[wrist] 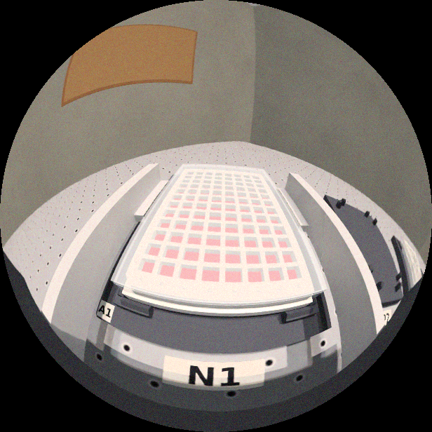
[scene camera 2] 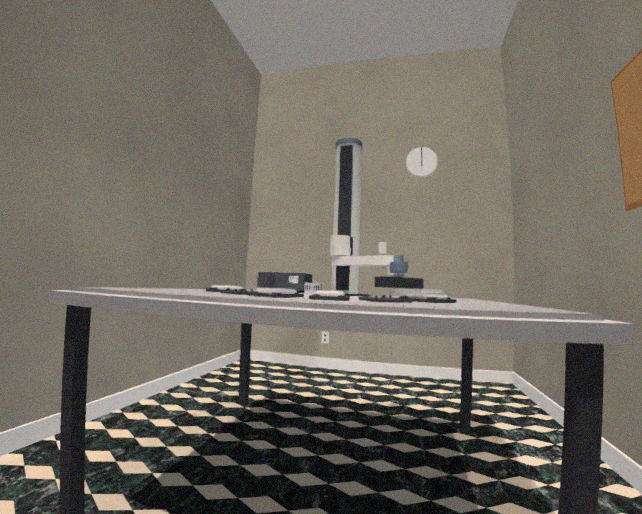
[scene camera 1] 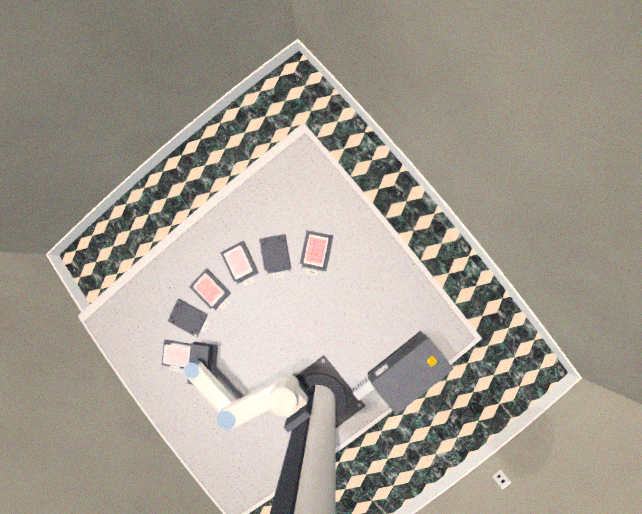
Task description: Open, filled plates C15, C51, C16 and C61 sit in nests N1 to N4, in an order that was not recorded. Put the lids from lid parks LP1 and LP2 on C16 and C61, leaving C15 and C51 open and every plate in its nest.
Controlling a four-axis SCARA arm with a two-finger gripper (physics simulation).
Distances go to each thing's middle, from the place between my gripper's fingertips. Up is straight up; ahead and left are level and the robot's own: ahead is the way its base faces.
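My hand is 3 cm above the nest N1 (wrist: 191,332), 2 cm past it and 2 cm to the left of it. Lid park LP2 (scene camera 1: 186,317) is 3 cm below my hand, 9 cm ahead of it and 16 cm to the right of it, and lid park LP1 (scene camera 1: 275,255) is 3 cm below my hand, 6 cm ahead of it and 67 cm to the right of it. There's also the dark grey control box (scene camera 1: 409,376), which is 2 cm above my hand, 70 cm behind it and 81 cm to the right of it. Going by their middles, of the things named here the dark grey control box is the farthest from my hand.
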